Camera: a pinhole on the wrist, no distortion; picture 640 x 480 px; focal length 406.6 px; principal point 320.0 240.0 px. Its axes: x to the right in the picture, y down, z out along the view. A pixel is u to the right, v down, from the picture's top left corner.
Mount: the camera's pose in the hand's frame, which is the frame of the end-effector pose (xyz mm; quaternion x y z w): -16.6 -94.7 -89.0 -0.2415 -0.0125 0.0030 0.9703
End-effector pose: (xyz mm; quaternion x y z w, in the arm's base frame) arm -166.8 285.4 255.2 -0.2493 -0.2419 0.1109 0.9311
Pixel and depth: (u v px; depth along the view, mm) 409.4 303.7 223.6
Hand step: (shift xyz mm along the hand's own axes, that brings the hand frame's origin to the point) 26.8 41.6 93.1
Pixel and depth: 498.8 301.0 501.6
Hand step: 191.0 209.4 323.7
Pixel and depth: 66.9 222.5 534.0
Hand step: -362.6 131.3 385.7
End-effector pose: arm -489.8 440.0 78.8 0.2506 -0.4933 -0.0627 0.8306
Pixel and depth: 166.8 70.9 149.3
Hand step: -76.7 -80.3 70.7
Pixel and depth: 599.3 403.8 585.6
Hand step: 370.5 392.9 326.7
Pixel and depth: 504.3 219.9 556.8
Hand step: 221.4 144.9 421.3
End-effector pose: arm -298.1 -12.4 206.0 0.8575 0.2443 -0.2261 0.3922
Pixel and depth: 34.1 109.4 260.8
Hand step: -206.6 -48.7 176.4
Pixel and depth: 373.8 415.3 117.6
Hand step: -4.1 5.4 -8.6
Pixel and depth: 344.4 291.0 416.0
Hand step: -2.3 146.6 254.5
